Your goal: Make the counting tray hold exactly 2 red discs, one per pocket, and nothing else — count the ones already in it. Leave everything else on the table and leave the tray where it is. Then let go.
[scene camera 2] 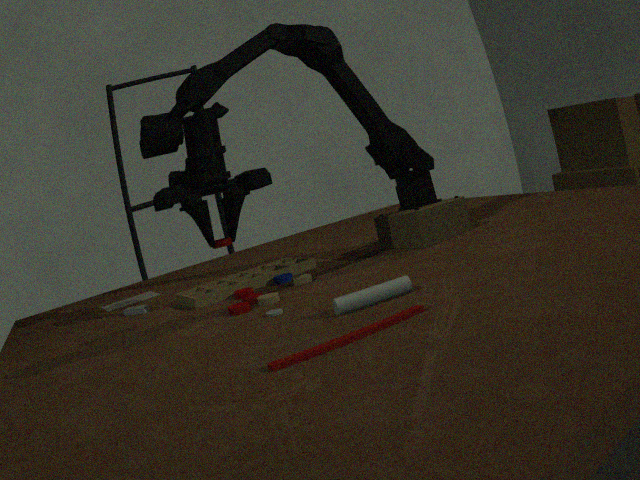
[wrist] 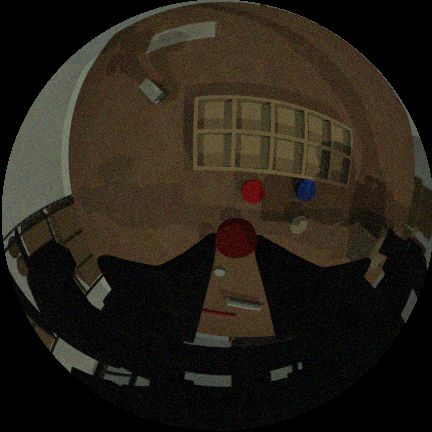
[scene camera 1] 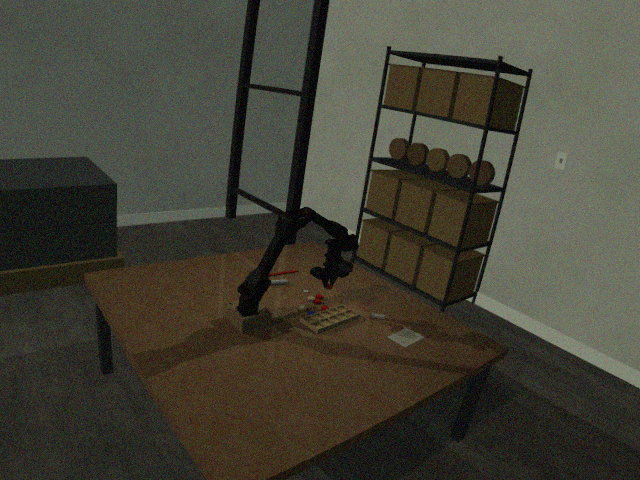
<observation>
A counting tray (scene camera 2: 207, 294) sits on the table. A red rod (scene camera 2: 328, 346) rests on the table.
</observation>
